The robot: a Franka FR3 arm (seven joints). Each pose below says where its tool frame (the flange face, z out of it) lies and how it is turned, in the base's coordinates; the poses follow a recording.
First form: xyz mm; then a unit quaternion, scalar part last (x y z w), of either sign.
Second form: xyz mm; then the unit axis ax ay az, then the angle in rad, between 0 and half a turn. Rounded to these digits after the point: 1 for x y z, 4 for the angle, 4 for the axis.
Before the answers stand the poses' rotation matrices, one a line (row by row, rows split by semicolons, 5 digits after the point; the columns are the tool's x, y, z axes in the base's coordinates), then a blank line. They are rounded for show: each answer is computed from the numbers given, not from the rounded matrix.
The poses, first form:
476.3 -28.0 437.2 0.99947 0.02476 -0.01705 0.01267
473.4 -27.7 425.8 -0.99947 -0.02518 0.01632 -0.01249
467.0 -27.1 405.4 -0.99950 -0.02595 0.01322 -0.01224
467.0 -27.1 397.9 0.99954 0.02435 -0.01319 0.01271
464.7 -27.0 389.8 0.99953 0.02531 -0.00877 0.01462
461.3 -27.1 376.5 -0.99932 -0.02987 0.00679 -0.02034
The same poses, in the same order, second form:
0.99819 0.04993 -0.03345; 0.04906 -0.99845 -0.02617; -0.03471 0.02448 -0.99910
0.99820 0.05074 -0.03199; 0.04993 -0.99842 -0.02579; -0.03325 0.02414 -0.99916
0.99830 0.05220 -0.02579; 0.05155 -0.99835 -0.02515; -0.02706 0.02378 -0.99935
0.99847 0.04901 -0.02575; 0.04834 -0.99849 -0.02605; -0.02699 0.02477 -0.99933
0.99856 0.05085 -0.01679; 0.05034 -0.99829 -0.02967; -0.01827 0.02878 -0.99942
0.99812 0.05998 -0.01236; 0.05942 -0.99739 -0.04106; -0.01479 0.04025 -0.99908

476.3 -28.0 437.2 0.9995 0.0248 -0.0171 3.1163
473.4 -27.7 425.8 0.9995 0.0252 -0.0163 3.1166
467.0 -27.1 405.4 0.9996 0.0260 -0.0132 3.1171
467.0 -27.1 397.9 0.9996 0.0244 -0.0132 3.1162
464.7 -27.0 389.8 0.9996 0.0253 -0.0088 3.1124
461.3 -27.1 376.5 0.9995 0.0299 -0.0068 3.1009

